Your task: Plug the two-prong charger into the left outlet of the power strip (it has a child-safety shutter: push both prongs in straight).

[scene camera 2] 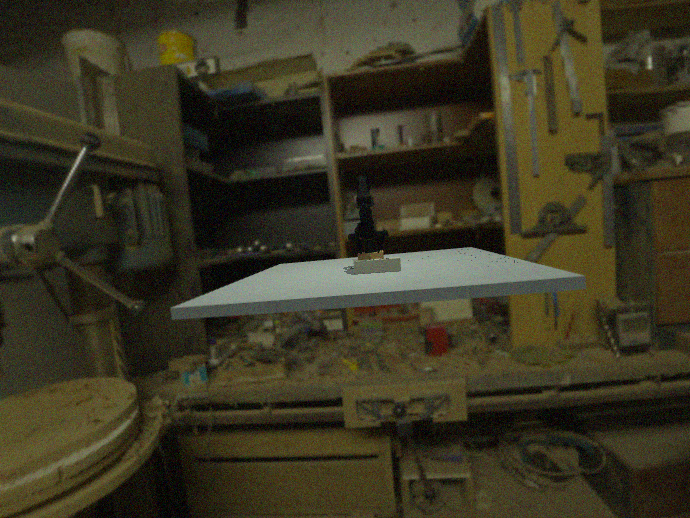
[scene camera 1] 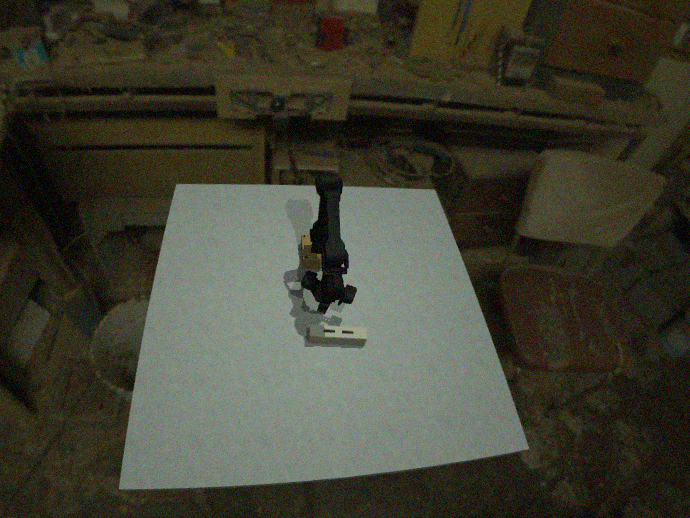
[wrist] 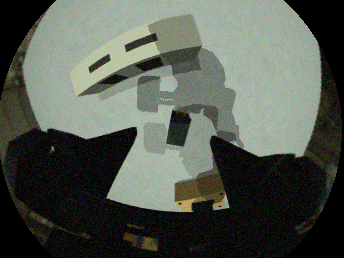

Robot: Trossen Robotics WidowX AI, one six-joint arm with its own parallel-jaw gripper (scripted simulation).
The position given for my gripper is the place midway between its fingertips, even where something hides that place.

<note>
My gripper (scene camera 1: 326, 300) is open and holds nothing.
My gripper shows as well in the wrist view (wrist: 174, 135).
</note>
